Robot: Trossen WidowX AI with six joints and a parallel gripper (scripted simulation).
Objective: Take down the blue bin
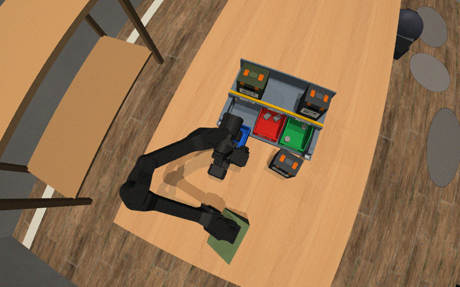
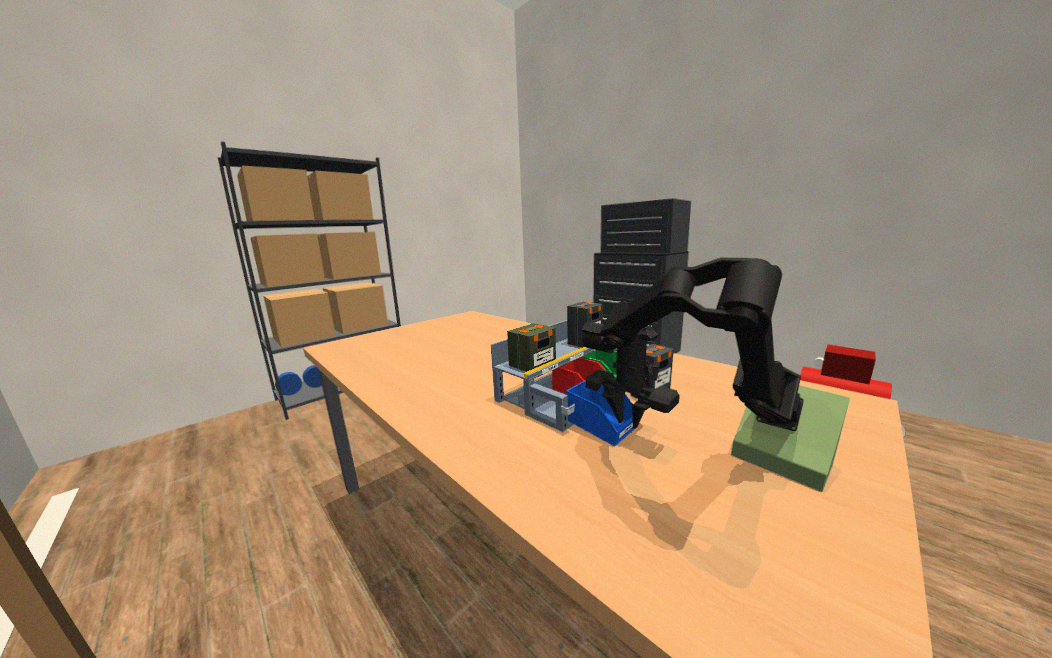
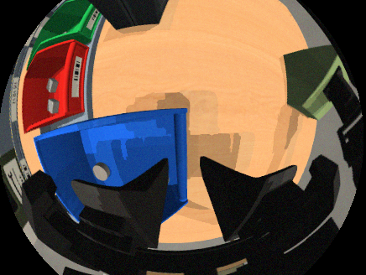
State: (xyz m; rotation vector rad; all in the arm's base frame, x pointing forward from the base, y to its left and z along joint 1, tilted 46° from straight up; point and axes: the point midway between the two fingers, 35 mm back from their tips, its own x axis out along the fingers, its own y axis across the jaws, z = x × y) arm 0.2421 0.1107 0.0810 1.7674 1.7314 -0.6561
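My gripper is now 6 cm short of the blue open bin and 2 cm above it. Round my hand: olive case 28 cm ahead, 9 cm above, 2 cm to the left; then red bin 20 cm ahead, 10 cm to the right, 2 cm below; then green bin 21 cm to the right, 21 cm ahead, 2 cm below.
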